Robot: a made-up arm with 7 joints.
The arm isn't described. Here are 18 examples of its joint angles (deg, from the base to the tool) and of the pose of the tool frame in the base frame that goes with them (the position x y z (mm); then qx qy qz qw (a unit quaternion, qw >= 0)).
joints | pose
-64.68 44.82 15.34 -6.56 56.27 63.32 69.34 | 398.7 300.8 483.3 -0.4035 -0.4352 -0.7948 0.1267
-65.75 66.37 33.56 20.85 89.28 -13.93 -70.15 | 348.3 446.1 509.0 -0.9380 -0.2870 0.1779 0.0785
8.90 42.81 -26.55 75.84 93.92 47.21 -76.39 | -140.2 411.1 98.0 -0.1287 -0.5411 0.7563 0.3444
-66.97 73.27 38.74 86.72 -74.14 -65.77 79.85 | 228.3 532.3 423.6 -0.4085 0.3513 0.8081 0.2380
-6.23 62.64 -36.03 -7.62 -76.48 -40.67 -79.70 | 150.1 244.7 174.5 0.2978 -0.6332 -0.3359 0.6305
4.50 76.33 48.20 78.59 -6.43 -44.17 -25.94 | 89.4 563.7 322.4 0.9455 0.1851 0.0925 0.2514
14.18 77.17 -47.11 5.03 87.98 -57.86 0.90 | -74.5 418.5 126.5 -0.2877 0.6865 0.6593 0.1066
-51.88 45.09 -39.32 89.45 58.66 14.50 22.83 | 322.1 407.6 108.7 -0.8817 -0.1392 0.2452 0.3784
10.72 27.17 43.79 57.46 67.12 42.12 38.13 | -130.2 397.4 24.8 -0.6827 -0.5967 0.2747 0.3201
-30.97 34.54 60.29 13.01 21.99 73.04 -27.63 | 278.5 413.6 187.3 0.5293 0.4809 0.0756 0.6949
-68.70 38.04 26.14 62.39 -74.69 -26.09 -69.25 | 458.4 304.9 371.4 0.3282 -0.5567 0.3619 0.6718
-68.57 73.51 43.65 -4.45 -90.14 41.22 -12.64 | 200.9 317.6 640.4 0.4691 -0.6051 0.1672 0.6212
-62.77 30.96 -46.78 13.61 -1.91 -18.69 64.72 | 439.3 -9.6 252.1 0.6657 -0.3446 0.4465 0.4886
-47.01 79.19 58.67 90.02 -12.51 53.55 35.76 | 228.4 536.7 326.4 0.3010 0.7576 0.2224 0.5348
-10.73 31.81 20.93 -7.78 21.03 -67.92 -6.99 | 236.4 211.5 178.3 0.7565 -0.5914 0.2547 0.1143
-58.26 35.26 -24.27 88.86 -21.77 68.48 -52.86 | 365.5 232.1 99.3 0.2935 0.4932 -0.4602 0.6773
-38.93 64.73 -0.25 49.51 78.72 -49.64 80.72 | 345.9 420.6 243.3 -0.8250 0.3957 -0.3658 0.1703
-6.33 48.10 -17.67 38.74 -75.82 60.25 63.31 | 108.5 334.6 17.6 0.5535 0.7708 -0.2286 0.2175
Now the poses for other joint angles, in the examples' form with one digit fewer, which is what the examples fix.
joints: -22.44 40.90 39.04 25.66 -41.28 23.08 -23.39
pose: 298 387 212 0.567 0.034 0.145 0.810
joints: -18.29 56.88 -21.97 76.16 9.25 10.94 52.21
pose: 126 491 86 -0.892 -0.390 0.001 0.229
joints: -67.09 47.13 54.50 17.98 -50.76 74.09 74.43
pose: 394 384 448 0.393 0.480 0.320 0.716
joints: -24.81 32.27 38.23 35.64 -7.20 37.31 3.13
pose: 294 362 88 0.635 0.457 0.068 0.619
